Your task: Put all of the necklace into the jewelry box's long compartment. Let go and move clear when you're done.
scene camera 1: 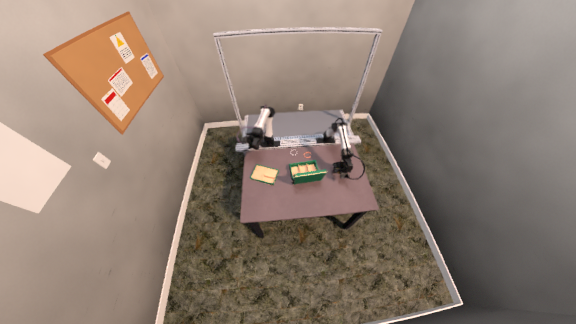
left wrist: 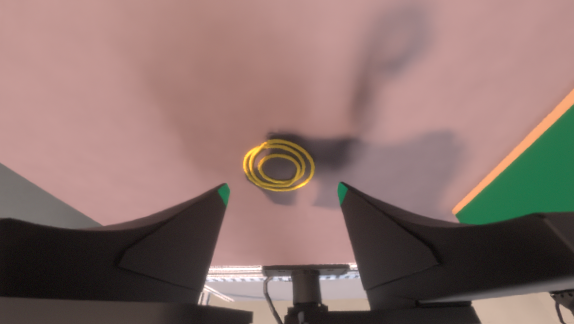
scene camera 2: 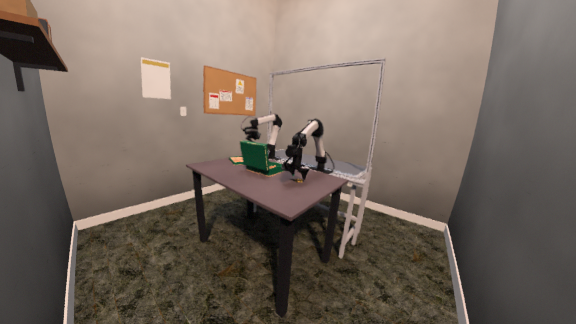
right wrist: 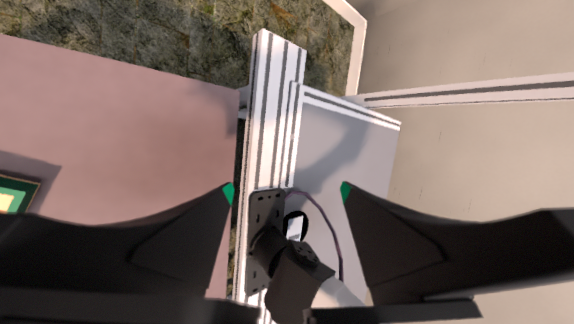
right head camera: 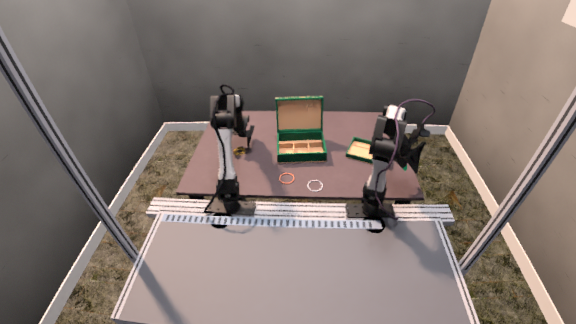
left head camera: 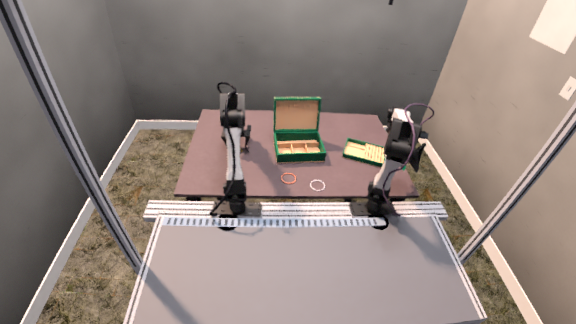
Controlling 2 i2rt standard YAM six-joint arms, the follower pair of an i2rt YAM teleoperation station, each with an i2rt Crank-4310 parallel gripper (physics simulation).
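Where they show: left gripper, fingertip midpoint: [scene camera 1: 338, 168] [left wrist: 283, 185] [scene camera 2: 298, 178] [right head camera: 239, 148]; right gripper, fingertip midpoint: [scene camera 2: 256, 142] [right wrist: 286, 184] [right head camera: 411, 171] [left head camera: 410, 170]; left arm's base, link origin: [scene camera 1: 325, 141] [left wrist: 305, 268] [scene camera 2: 320, 170] [right head camera: 232, 208] [left head camera: 237, 209]; right arm's base, link origin: [scene camera 1: 270, 144] [scene camera 2: 271, 158] [right wrist: 263, 241] [right head camera: 369, 211] [left head camera: 372, 209].
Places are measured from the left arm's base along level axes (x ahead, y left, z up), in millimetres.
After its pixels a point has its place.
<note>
The necklace [right head camera: 240, 150] @(x 381, y 54, z 10 mm) [scene camera 2: 299, 181] @(x 386, y 74, z 15 mm) [left wrist: 313, 162] @(x 375, y 27, z 12 mm) is a yellow coil of several loops lying flat on the table. My left gripper [scene camera 2: 298, 175] @(x 365, y 51, z 28 mm) [left wrist: 283, 185] @(x 365, y 51, z 28 mm) is open, pointing down low over the table close to the necklace, with nothing held. The green jewelry box [left head camera: 301, 156] @(x 304, y -269, z 48 mm) [right head camera: 302, 156] @(x 304, y -273, z 48 mm) [scene camera 1: 309, 177] @(x 536, y -244, z 184 mm) [left wrist: 530, 185] @(x 376, y -142, z 37 mm) stands open at the middle of the table, its lid raised at the back. Three small compartments show at its front; the long compartment behind their divider is mostly hidden in the head views. My right gripper [right wrist: 286, 184] @(x 121, y -723, z 152 mm) is open and empty, high near the table's right edge.
A green divided tray [left head camera: 360, 161] @(x 328, y -572, z 17 mm) lies right of the box in the left head view, partly behind the right arm. An orange ring [left head camera: 281, 178] @(x 183, y -177, z 13 mm) and a white ring [left head camera: 310, 185] @(x 147, y -308, z 13 mm) lie in front of the box. The raised lid [left head camera: 275, 115] @(x 486, y -134, z 157 mm) stands up behind the compartments.
</note>
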